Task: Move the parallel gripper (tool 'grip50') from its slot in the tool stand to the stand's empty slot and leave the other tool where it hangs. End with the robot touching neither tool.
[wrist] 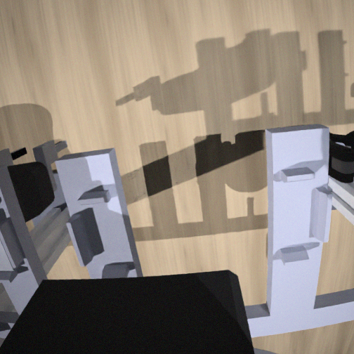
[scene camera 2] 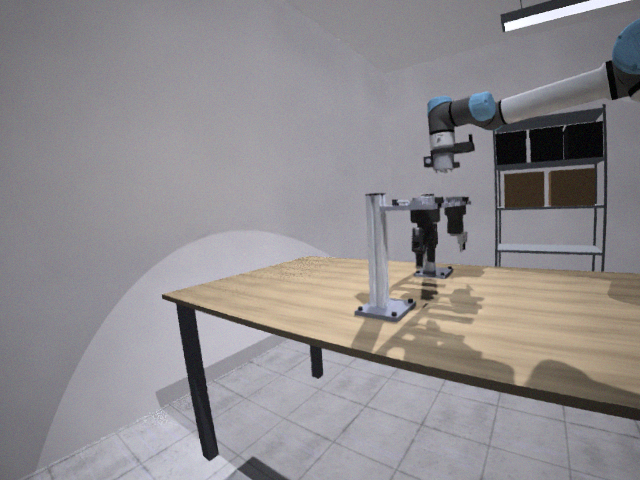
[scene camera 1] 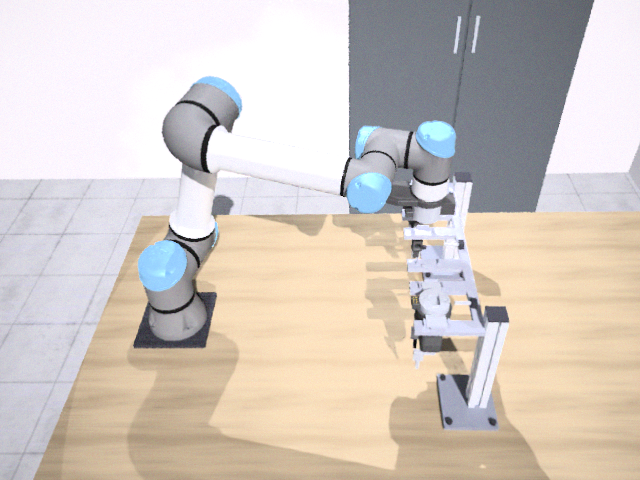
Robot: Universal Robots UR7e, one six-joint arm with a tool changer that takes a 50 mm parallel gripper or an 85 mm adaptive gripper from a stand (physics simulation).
Scene:
One and the same spot on a tool stand: (wrist: 301, 194) is (scene camera 1: 418, 231).

